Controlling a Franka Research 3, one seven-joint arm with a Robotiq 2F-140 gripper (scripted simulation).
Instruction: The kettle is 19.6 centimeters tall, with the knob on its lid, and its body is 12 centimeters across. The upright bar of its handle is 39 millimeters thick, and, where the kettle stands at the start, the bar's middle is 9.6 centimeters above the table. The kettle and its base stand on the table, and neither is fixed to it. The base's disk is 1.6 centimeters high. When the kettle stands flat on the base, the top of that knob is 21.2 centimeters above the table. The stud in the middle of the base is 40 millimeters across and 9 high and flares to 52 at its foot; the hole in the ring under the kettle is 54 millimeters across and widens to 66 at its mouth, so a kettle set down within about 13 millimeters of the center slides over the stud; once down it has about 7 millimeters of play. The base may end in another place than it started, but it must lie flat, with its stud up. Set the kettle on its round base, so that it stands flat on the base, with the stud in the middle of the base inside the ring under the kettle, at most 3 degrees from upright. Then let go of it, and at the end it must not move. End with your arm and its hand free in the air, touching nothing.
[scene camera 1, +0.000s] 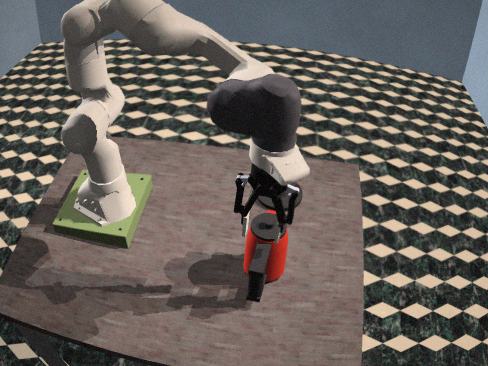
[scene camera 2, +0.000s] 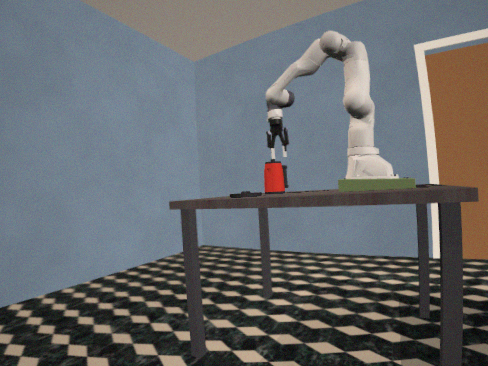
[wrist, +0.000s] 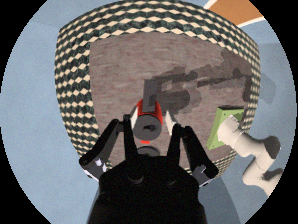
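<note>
My gripper (scene camera 1: 260, 236). Gripper again (wrist: 152, 113).
</note>
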